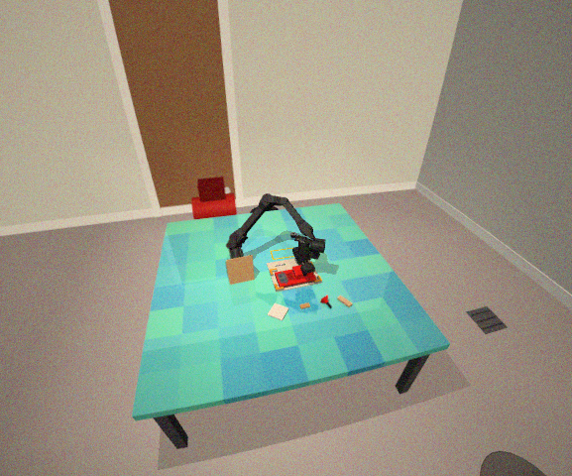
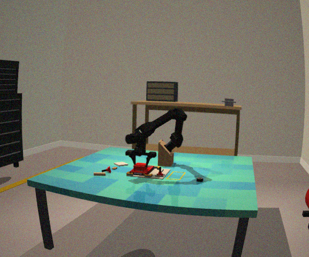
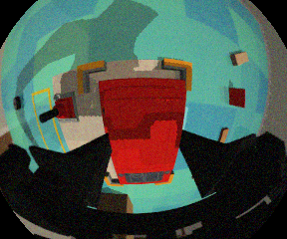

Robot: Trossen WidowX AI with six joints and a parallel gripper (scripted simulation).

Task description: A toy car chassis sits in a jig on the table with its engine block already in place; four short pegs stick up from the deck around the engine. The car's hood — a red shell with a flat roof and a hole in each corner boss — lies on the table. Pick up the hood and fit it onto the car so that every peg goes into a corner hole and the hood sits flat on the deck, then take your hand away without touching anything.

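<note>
Right now the grey engine block is 20 mm below my gripper tip. The rest, counted from my gripper tip: white tile 200 mm to the right, 170 mm behind, 40 mm below; red hood 10 mm above; black wheel 390 mm to the left, 50 mm ahead, 30 mm below.
</note>
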